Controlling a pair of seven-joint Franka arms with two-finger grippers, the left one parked.
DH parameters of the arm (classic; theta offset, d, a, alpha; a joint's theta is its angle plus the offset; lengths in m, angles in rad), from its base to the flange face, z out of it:
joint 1: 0 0.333 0 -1.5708
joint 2: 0 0 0 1.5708
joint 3: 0 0.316 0.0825 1.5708
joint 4: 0 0 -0.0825 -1.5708
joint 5: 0 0.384 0 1.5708
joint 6: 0 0 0.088 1.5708
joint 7: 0 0.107 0 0
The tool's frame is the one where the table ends.
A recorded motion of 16 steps. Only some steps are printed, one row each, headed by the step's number.
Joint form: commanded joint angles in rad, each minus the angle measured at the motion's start. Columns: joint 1, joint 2, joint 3, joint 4, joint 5, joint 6, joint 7.
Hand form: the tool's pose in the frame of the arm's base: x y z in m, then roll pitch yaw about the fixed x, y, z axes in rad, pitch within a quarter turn. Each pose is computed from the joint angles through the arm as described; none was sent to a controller.
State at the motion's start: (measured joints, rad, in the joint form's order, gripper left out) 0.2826 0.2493 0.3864 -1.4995 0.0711 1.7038 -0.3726
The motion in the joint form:
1: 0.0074 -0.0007 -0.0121 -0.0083 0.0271 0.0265 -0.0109
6: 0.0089 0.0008 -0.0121 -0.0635 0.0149 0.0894 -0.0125
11: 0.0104 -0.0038 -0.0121 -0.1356 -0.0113 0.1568 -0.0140
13: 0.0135 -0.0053 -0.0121 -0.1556 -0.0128 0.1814 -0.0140
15: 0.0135 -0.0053 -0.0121 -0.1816 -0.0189 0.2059 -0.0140
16: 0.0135 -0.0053 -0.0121 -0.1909 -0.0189 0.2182 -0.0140
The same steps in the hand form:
1: 0.5074 0.3776 0.5309 -2.9637 -0.0588 1.0164
6: 0.5078 0.3793 0.5088 -2.9776 -0.0599 1.0163
11: 0.5051 0.3787 0.4826 -3.0039 -0.0498 1.0232
13: 0.5033 0.3803 0.4760 -3.0083 -0.0544 1.0252
15: 0.5021 0.3797 0.4657 -3.0136 -0.0508 1.0262
16: 0.5018 0.3798 0.4623 -3.0148 -0.0534 1.0254

